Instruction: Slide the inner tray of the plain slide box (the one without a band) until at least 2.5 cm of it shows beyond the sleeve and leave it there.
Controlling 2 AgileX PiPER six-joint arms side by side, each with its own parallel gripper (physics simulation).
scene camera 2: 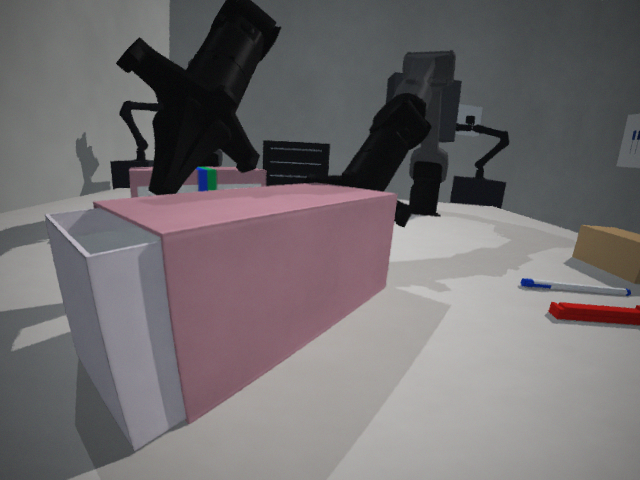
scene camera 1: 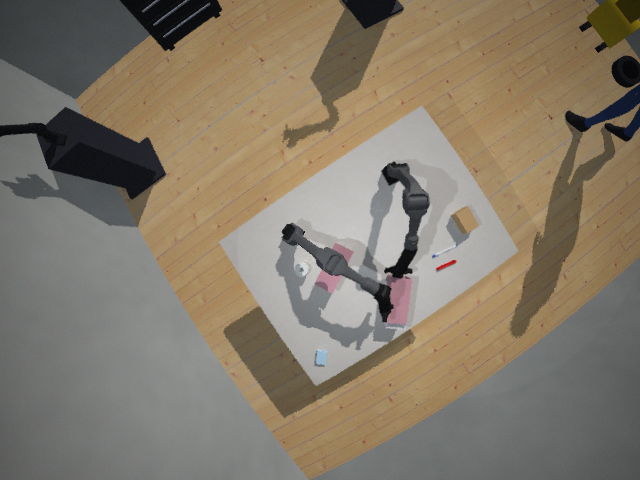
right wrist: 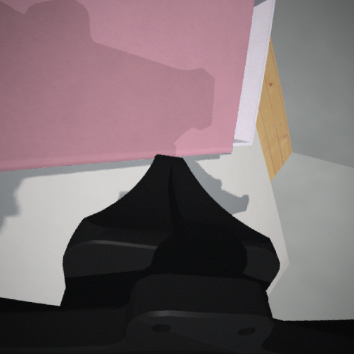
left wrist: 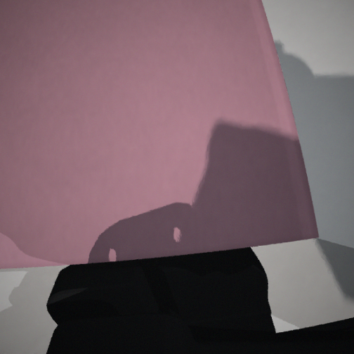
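The plain pink sleeve (scene camera 1: 403, 299) (scene camera 2: 279, 268) (left wrist: 125, 125) (right wrist: 150, 30) lies with its white inner tray (scene camera 2: 124, 320) (right wrist: 250, 100) showing as a clear strip beyond one end, at the left in scene camera 2. The tray's open top shows there. My left gripper (scene camera 1: 399, 274) (left wrist: 165, 257) is at the sleeve's opposite end, shut, its fingertips hidden beyond the sleeve's edge. My right gripper (scene camera 1: 385, 318) (scene camera 2: 162, 189) (right wrist: 166, 173) is shut and empty, with its tip close beside the sleeve's long side near the tray end; I cannot tell if it touches.
A second pink box (scene camera 1: 341, 253) (scene camera 2: 237, 175) with a blue and green band (scene camera 2: 207, 179) lies behind, partly under the right arm in scene camera 1. A tan block (scene camera 1: 464, 220) (scene camera 2: 610, 248), a pen (scene camera 1: 444, 251) (scene camera 2: 578, 286), a red object (scene camera 1: 445, 265) (scene camera 2: 594, 312) and a light-blue block (scene camera 1: 321, 357) lie around.
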